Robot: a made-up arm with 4 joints. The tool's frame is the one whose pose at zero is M. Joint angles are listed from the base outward.
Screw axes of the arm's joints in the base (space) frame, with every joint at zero. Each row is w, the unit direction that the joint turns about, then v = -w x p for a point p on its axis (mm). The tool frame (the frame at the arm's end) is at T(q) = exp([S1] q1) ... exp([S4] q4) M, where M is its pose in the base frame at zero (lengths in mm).
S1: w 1 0 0 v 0 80.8 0
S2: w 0 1 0 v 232.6 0 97.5
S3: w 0 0 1 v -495.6 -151.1 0
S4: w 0 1 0 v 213.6 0 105.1
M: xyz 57.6 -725 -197.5 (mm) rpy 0 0 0 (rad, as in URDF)
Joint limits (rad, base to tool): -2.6..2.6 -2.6..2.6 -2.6..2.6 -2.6..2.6
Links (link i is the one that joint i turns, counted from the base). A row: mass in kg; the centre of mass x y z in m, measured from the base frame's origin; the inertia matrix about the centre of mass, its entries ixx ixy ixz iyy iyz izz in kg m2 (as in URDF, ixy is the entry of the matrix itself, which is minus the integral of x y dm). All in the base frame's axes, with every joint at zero. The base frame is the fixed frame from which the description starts. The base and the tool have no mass.
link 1: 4.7; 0.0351 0.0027 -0.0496; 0.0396 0 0.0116 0.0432 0 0.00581
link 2: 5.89; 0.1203 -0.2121 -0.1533; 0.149 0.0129 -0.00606 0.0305 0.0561 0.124
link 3: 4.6; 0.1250 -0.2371 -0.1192; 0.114 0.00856 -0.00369 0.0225 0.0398 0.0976
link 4: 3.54; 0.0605 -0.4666 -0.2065; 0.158 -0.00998 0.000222 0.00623 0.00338 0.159
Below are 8 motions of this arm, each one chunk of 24 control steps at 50 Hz.
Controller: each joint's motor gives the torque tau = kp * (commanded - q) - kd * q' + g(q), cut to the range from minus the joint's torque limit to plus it. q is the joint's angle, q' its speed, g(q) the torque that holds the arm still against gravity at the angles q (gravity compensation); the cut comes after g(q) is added. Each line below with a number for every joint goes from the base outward.
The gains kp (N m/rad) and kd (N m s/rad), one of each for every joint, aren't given. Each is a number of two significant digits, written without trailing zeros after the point. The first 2 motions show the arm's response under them.
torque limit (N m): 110 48 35 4
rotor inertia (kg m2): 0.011 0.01 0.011 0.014
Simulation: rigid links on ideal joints. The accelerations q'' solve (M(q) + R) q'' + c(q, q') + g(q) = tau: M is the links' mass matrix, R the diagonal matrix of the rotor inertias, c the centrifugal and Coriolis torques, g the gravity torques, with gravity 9.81 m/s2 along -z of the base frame. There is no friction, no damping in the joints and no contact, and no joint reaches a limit. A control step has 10 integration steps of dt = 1/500 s. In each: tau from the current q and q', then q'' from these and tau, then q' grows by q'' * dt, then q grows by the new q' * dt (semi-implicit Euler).
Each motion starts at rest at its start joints. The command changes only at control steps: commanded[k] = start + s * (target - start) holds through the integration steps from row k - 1 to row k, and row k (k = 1, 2, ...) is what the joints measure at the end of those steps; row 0 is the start. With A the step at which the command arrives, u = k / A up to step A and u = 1 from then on. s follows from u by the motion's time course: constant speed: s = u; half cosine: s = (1 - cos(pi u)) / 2; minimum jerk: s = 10 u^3 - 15 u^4 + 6 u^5; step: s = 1 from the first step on.
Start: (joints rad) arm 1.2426 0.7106 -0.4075 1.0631
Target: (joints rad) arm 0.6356 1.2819 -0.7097 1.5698
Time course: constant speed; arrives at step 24
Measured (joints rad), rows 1 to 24:
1: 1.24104 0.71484 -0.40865 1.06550
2: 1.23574 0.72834 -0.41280 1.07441
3: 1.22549 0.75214 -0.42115 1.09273
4: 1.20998 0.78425 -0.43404 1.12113
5: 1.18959 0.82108 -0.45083 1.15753
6: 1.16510 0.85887 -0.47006 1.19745
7: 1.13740 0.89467 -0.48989 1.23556
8: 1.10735 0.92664 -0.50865 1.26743
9: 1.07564 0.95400 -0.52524 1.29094
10: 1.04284 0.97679 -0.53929 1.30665
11: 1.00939 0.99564 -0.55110 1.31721
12: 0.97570 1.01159 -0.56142 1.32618
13: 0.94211 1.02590 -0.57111 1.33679
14: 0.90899 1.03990 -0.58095 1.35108
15: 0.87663 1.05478 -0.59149 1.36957
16: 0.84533 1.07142 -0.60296 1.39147
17: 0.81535 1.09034 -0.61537 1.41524
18: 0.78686 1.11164 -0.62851 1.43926
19: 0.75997 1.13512 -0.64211 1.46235
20: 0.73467 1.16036 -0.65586 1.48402
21: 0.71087 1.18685 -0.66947 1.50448
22: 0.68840 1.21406 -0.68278 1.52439
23: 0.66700 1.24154 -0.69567 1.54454
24: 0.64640 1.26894 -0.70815 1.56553
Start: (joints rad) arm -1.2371 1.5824 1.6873 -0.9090
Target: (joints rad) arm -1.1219 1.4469 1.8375 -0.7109
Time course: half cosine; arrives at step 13
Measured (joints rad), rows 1 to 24:
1: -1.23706 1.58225 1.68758 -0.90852
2: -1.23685 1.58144 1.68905 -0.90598
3: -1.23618 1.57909 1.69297 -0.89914
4: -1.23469 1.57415 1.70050 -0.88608
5: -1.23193 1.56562 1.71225 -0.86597
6: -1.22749 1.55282 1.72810 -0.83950
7: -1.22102 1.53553 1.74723 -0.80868
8: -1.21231 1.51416 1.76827 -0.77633
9: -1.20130 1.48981 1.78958 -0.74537
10: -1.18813 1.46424 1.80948 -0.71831
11: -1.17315 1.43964 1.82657 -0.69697
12: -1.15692 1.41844 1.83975 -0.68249
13: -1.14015 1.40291 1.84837 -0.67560
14: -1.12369 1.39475 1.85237 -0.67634
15: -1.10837 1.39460 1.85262 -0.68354
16: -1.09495 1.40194 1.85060 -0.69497
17: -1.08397 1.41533 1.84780 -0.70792
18: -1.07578 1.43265 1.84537 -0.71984
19: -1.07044 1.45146 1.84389 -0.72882
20: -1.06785 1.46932 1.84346 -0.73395
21: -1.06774 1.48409 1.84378 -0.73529
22: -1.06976 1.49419 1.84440 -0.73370
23: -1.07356 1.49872 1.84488 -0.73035
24: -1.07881 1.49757 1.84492 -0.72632
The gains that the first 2 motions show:
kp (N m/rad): 560 180 420 23
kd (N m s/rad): 15 3.5 8.8 0.29
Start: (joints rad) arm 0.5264 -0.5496 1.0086 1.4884
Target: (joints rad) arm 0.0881 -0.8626 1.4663 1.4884
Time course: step
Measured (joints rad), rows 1 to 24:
1: 0.51815 -0.57806 1.01663 1.49947
2: 0.49643 -0.64859 1.04099 1.52001
3: 0.46446 -0.74421 1.08492 1.53332
4: 0.42676 -0.84678 1.15247 1.52675
5: 0.38846 -0.94054 1.24819 1.49690
6: 0.35261 -1.01650 1.36841 1.45302
7: 0.31238 -1.08098 1.47472 1.42252
8: 0.26147 -1.14068 1.54228 1.42293
9: 0.20066 -1.19354 1.57064 1.44851
10: 0.13503 -1.23279 1.56802 1.47999
11: 0.07074 -1.25100 1.54678 1.49724
12: 0.01521 -1.24021 1.52643 1.48664
13: -0.02691 -1.19544 1.51795 1.45230
14: -0.05412 -1.11464 1.52143 1.41136
15: -0.06808 -1.00350 1.52929 1.38474
16: -0.07320 -0.88009 1.53137 1.38698
17: -0.07299 -0.76243 1.52336 1.41719
18: -0.06919 -0.66464 1.50739 1.46288
19: -0.06224 -0.59593 1.48883 1.50783
20: -0.05204 -0.56077 1.47292 1.53885
21: -0.03870 -0.55956 1.46300 1.54944
22: -0.02267 -0.58925 1.46001 1.54049
23: -0.00471 -0.64393 1.46288 1.51834
24: 0.01452 -0.71556 1.46929 1.49163

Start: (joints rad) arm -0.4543 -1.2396 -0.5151 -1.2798
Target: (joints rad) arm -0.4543 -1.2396 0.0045 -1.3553
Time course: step
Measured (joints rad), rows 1 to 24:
1: -0.45446 -1.23489 -0.49699 -1.29103
2: -0.45507 -1.22326 -0.44614 -1.31529
3: -0.45614 -1.20704 -0.36298 -1.34099
4: -0.45717 -1.18926 -0.24822 -1.35859
5: -0.45739 -1.17811 -0.10994 -1.36232
6: -0.45735 -1.19462 0.01810 -1.35030
7: -0.45677 -1.23033 0.12540 -1.33654
8: -0.45458 -1.26232 0.21546 -1.33569
9: -0.45104 -1.28121 0.28941 -1.34802
10: -0.44738 -1.28836 0.34627 -1.36516
11: -0.44485 -1.28807 0.38451 -1.37849
12: -0.44423 -1.28404 0.40292 -1.38325
13: -0.44581 -1.27870 0.40081 -1.37907
14: -0.44935 -1.27342 0.37806 -1.36895
15: -0.45425 -1.26881 0.33497 -1.35746
16: -0.45960 -1.26499 0.27217 -1.34897
17: -0.46431 -1.26174 0.19042 -1.34638
18: -0.46705 -1.25709 0.09305 -1.35105
19: -0.46597 -1.24068 0.00166 -1.36363
20: -0.46216 -1.21506 -0.06420 -1.37405
21: -0.45831 -1.19367 -0.10074 -1.37019
22: -0.45568 -1.18311 -0.10880 -1.35185
23: -0.45422 -1.18336 -0.09013 -1.32790
24: -0.45359 -1.19509 -0.05514 -1.30855

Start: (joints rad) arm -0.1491 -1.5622 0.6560 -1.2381
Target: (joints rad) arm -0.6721 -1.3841 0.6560 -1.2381
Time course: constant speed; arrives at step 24
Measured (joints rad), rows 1 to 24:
1: -0.14982 -1.56210 0.65551 -1.23730
2: -0.15242 -1.56153 0.65408 -1.23485
3: -0.15774 -1.55994 0.65179 -1.23080
4: -0.16642 -1.55680 0.64912 -1.22588
5: -0.17884 -1.55178 0.64667 -1.22110
6: -0.19517 -1.54488 0.64497 -1.21736
7: -0.21543 -1.53639 0.64437 -1.21520
8: -0.23943 -1.52682 0.64498 -1.21475
9: -0.26683 -1.51671 0.64670 -1.21575
10: -0.29713 -1.50651 0.64931 -1.21777
11: -0.32969 -1.49650 0.65252 -1.22036
12: -0.36378 -1.48675 0.65599 -1.22317
13: -0.39862 -1.47717 0.65942 -1.22602
14: -0.43347 -1.46762 0.66255 -1.22885
15: -0.46760 -1.45794 0.66516 -1.23165
16: -0.50040 -1.44806 0.66710 -1.23442
17: -0.53137 -1.43798 0.66829 -1.23708
18: -0.56015 -1.42784 0.66874 -1.23948
19: -0.58653 -1.41785 0.66849 -1.24144
20: -0.61043 -1.40826 0.66766 -1.24277
21: -0.63192 -1.39933 0.66638 -1.24335
22: -0.65118 -1.39124 0.66481 -1.24316
23: -0.66851 -1.38410 0.66309 -1.24228
24: -0.68428 -1.37789 0.66134 -1.24089

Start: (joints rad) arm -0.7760 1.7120 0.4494 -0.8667
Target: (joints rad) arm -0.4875 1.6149 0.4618 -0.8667
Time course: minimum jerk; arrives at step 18
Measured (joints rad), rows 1 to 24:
1: -0.77598 1.71195 0.44940 -0.86665
2: -0.77579 1.71157 0.44945 -0.86625
3: -0.77505 1.71020 0.44962 -0.86486
4: -0.77313 1.70697 0.45005 -0.86177
5: -0.76923 1.70108 0.45093 -0.85663
6: -0.76244 1.69214 0.45239 -0.84967
7: -0.75193 1.68033 0.45449 -0.84186
8: -0.73702 1.66641 0.45718 -0.83459
9: -0.71729 1.65157 0.46027 -0.82934
10: -0.69265 1.63726 0.46342 -0.82734
11: -0.66342 1.62493 0.46625 -0.82928
12: -0.63029 1.61578 0.46837 -0.83527
13: -0.59437 1.61063 0.46946 -0.84491
14: -0.55705 1.60977 0.46931 -0.85744
15: -0.51999 1.61300 0.46788 -0.87183
16: -0.48492 1.61959 0.46526 -0.88690
17: -0.45354 1.62837 0.46171 -0.90133
18: -0.42728 1.63787 0.45763 -0.91366
19: -0.40707 1.64630 0.45354 -0.92214
20: -0.39293 1.65170 0.45011 -0.92452
21: -0.38478 1.65333 0.44789 -0.92081
22: -0.38274 1.65183 0.44710 -0.91354
23: -0.38701 1.64860 0.44766 -0.90618
24: -0.39734 1.64462 0.44929 -0.90054

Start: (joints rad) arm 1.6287 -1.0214 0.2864 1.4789
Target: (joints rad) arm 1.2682 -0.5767 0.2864 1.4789
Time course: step
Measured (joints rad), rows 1 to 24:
1: 1.62138 -0.97945 0.29046 1.44157
2: 1.59939 -0.86876 0.29934 1.35899
3: 1.55679 -0.73468 0.30513 1.27081
4: 1.49266 -0.62156 0.30321 1.20150
5: 1.41354 -0.54730 0.29522 1.16834
6: 1.32838 -0.51373 0.28550 1.18427
7: 1.24597 -0.51202 0.27877 1.25783
8: 1.17336 -0.52762 0.27821 1.38584
9: 1.11351 -0.54570 0.28416 1.52402
10: 1.06710 -0.55695 0.29429 1.62419
11: 1.03466 -0.55880 0.30495 1.66217
12: 1.01631 -0.55406 0.31267 1.64055
13: 1.01183 -0.54759 0.31538 1.58120
14: 1.02104 -0.54327 0.31305 1.51295
15: 1.04401 -0.54264 0.30741 1.46014
16: 1.08068 -0.54529 0.30093 1.43558
17: 1.12806 -0.55163 0.29511 1.43783
18: 1.18133 -0.56168 0.29063 1.45542
19: 1.23569 -0.57416 0.28770 1.47433
20: 1.28679 -0.58726 0.28601 1.48388
21: 1.33104 -0.59932 0.28493 1.47952
22: 1.36582 -0.60915 0.28382 1.46280
23: 1.38956 -0.61598 0.28230 1.43946
24: 1.40173 -0.61934 0.28043 1.41689

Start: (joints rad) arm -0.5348 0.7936 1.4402 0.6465
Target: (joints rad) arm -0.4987 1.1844 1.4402 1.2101
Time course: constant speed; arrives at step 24
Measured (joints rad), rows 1 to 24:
1: -0.53478 0.79464 1.44014 0.65066
2: -0.53469 0.79832 1.43999 0.66423
3: -0.53452 0.80575 1.43975 0.68852
4: -0.53424 0.81745 1.43952 0.72128
5: -0.53384 0.83341 1.43938 0.75806
6: -0.53328 0.85314 1.43937 0.79401
7: -0.53249 0.87581 1.43951 0.82540
8: -0.53142 0.90039 1.43975 0.85055
9: -0.53002 0.92575 1.44001 0.86998
10: -0.52824 0.95081 1.44022 0.88581
11: -0.52610 0.97465 1.44032 0.90087
12: -0.52361 0.99659 1.44032 0.91772
13: -0.52084 1.01624 1.44023 0.93795
14: -0.51785 1.03349 1.44012 0.96192
15: -0.51476 1.04853 1.44003 0.98887
16: -0.51165 1.06176 1.44002 1.01735
17: -0.50864 1.07377 1.44009 1.04577
18: -0.50584 1.08519 1.44024 1.07289
19: -0.50333 1.09666 1.44041 1.09805
20: -0.50120 1.10876 1.44058 1.12131
21: -0.49949 1.12189 1.44070 1.14320
22: -0.49821 1.13631 1.44075 1.16451
23: -0.49734 1.15206 1.44072 1.18598
24: -0.49682 1.16904 1.44064 1.20807

